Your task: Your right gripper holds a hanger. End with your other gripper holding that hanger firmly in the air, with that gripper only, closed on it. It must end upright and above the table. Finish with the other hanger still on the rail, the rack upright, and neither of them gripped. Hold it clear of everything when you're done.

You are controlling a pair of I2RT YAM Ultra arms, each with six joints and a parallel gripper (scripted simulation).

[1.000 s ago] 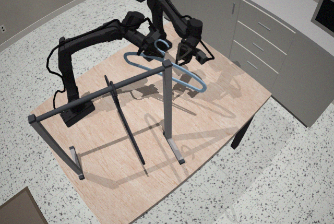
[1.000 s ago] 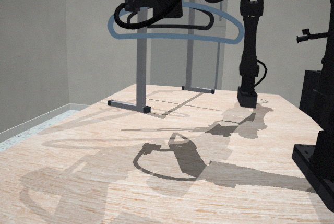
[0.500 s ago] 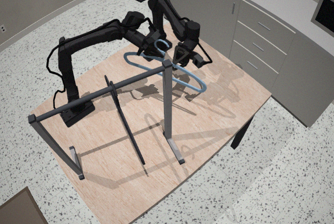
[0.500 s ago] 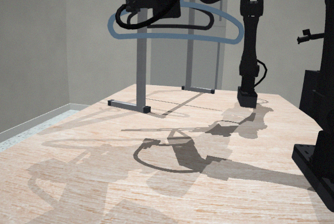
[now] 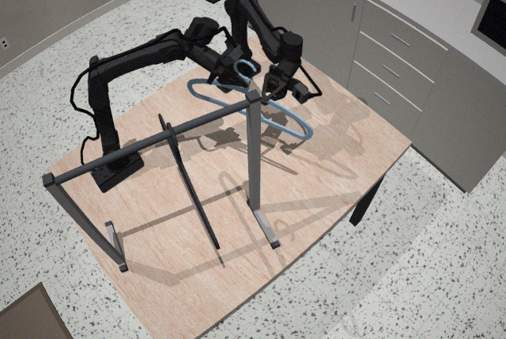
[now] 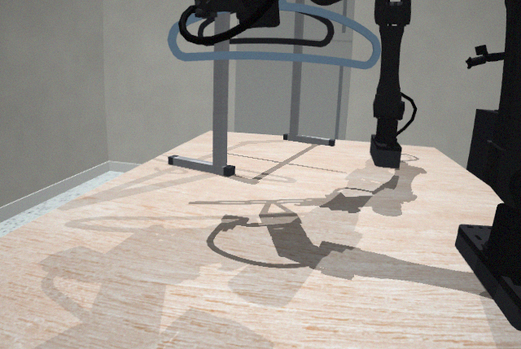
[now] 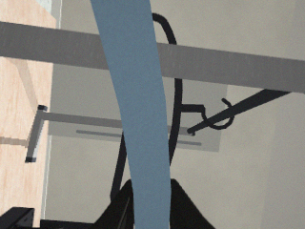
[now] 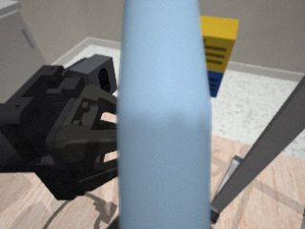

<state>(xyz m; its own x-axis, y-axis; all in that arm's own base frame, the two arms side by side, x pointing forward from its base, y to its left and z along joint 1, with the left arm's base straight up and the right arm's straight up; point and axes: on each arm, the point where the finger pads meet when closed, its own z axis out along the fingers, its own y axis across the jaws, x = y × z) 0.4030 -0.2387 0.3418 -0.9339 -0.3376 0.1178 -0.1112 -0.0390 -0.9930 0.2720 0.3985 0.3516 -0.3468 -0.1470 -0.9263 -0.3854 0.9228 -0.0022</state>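
Observation:
The blue hanger lies 20 mm below my right hand. Also, from my right hand: rack 350 mm to the right, 120 mm below, 50 mm ahead; dark hanger 290 mm to the right, 70 mm ahead, 30 mm above.

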